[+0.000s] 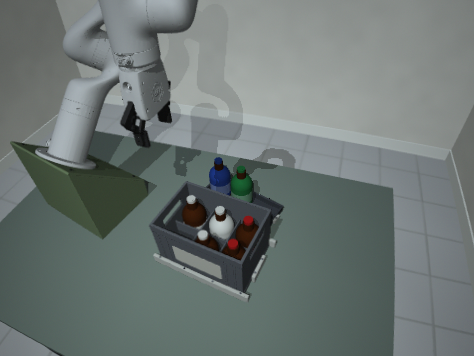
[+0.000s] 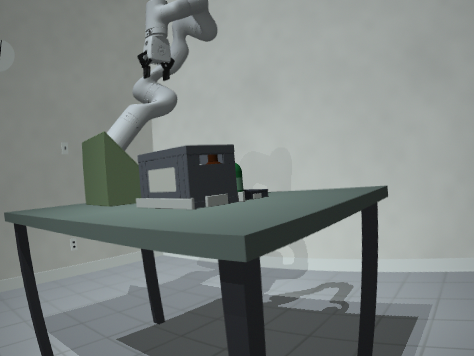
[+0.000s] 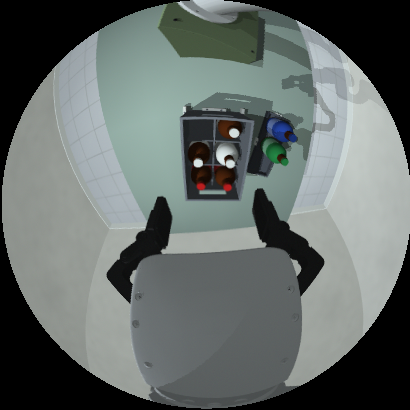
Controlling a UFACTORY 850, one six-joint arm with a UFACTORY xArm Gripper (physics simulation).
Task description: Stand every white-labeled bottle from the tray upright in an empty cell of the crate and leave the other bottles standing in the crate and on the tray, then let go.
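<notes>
The grey crate (image 1: pixel 232 274) (image 2: pixel 212 180) (image 3: pixel 183 160) holds a white bottle (image 1: pixel 221 227) (image 3: pixel 226 152), which stands upright in the middle cell of the row nearest the tray; its label is hidden. Two white-capped brown bottles and two red-capped brown bottles stand in other cells. The corner cell nearest the robot base, in the row away from the tray, is empty. A blue bottle (image 1: pixel 220 179) (image 3: pixel 280 129) and a green bottle (image 1: pixel 242 187) (image 2: pixel 239 177) (image 3: pixel 273 150) stand on the dark tray (image 1: pixel 272 204) (image 2: pixel 257 192) (image 3: pixel 257 167). My gripper (image 1: pixel 155 131) (image 2: pixel 156 76) (image 3: pixel 210 202) is open and empty, high above the crate.
Pale rails (image 1: pixel 200 276) (image 2: pixel 165 203) lie along the crate's foot. The green wedge-shaped robot base (image 1: pixel 82 195) (image 2: pixel 102 175) (image 3: pixel 215 37) stands on the green table (image 1: pixel 320 280) (image 2: pixel 295 215) (image 3: pixel 135 120). The tray stands close beside the crate.
</notes>
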